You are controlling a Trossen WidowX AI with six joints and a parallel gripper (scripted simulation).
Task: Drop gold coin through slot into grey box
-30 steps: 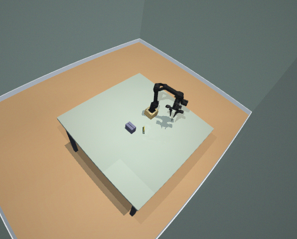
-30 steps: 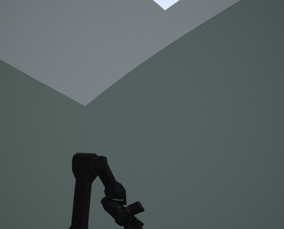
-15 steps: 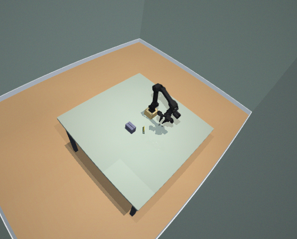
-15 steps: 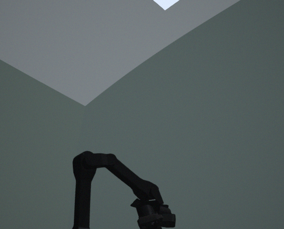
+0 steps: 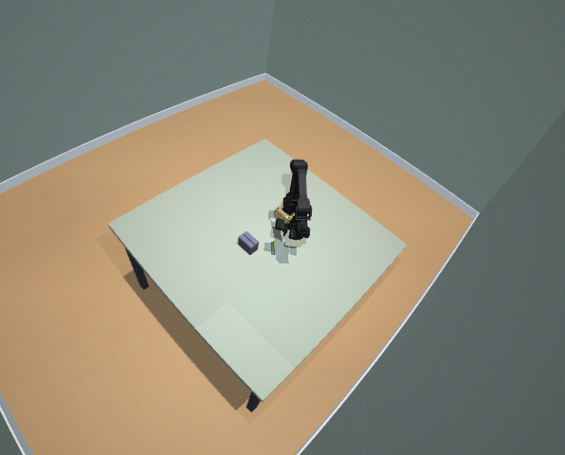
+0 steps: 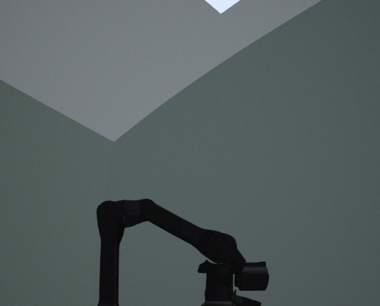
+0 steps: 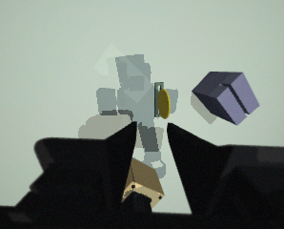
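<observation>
Now: the gold coin 11 cm below my gripper tip, 5 cm to the right of it and 3 cm ahead of it.
</observation>
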